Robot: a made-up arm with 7 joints.
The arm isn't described. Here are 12 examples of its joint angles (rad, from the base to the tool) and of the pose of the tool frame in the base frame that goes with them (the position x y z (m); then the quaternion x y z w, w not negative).
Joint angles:
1: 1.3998 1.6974 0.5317 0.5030 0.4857 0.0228 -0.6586
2: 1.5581 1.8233 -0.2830 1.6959 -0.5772 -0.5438 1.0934
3: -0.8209 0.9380 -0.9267 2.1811 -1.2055 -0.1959 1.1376
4: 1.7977 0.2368 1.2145 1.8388 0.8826 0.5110 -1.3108
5: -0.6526 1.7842 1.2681 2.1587 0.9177 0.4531 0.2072
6: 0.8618 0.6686 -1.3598 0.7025 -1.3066 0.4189 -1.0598
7: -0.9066 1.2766 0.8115 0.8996 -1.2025 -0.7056 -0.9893
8: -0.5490 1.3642 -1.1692 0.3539 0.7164 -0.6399 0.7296
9: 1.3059 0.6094 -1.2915 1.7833 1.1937 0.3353 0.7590
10: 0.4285 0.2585 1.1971 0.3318 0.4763 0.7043 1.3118
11: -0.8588 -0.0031 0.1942 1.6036 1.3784 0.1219 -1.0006
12: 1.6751 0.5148 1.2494 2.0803 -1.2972 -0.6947 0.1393
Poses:
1: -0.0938 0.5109 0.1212 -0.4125 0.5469 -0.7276 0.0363
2: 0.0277 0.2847 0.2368 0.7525 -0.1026 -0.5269 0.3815
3: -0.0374 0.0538 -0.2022 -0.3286 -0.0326 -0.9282 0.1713
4: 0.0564 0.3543 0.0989 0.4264 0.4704 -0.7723 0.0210
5: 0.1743 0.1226 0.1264 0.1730 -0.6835 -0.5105 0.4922
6: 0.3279 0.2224 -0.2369 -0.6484 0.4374 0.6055 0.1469
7: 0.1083 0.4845 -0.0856 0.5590 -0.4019 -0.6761 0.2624
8: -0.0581 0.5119 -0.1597 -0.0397 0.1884 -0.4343 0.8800
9: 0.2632 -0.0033 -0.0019 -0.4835 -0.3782 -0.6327 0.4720
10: 0.1936 0.2885 -0.3526 -0.6168 -0.5340 0.4378 0.3778
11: 0.0144 0.1517 -0.3100 0.1691 0.0319 0.6718 0.7205
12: -0.0404 0.3222 0.0648 -0.8591 0.3745 -0.3437 0.0589
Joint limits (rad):
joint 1: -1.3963..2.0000
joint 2: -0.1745..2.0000
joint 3: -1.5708..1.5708
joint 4: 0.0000..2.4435
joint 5: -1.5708..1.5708
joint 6: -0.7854..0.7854
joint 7: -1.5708..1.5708
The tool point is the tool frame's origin. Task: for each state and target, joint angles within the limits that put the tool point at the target. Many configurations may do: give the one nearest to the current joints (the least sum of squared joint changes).
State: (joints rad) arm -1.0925 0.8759 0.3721 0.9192 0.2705 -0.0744 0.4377
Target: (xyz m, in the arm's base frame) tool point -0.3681 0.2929 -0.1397
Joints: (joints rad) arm -1.3963 0.2573 0.8506 0.4654 0.2705 -0.0744 0.4377
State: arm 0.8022 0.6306 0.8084 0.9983 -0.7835 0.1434 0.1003
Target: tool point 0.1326 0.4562 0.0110
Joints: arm 0.7358 0.7507 1.0891 1.1593 -0.7835 0.1434 0.1003
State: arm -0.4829 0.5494 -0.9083 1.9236 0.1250 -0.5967 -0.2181
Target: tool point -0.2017 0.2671 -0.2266
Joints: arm -0.9846 1.2738 -1.2508 1.4015 0.1250 -0.5967 -0.2181
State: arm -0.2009 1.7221 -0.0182 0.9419 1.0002 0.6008 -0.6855
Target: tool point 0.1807 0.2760 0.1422
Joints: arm 0.1879 1.3979 0.5807 1.7677 1.0002 0.6008 -0.6855
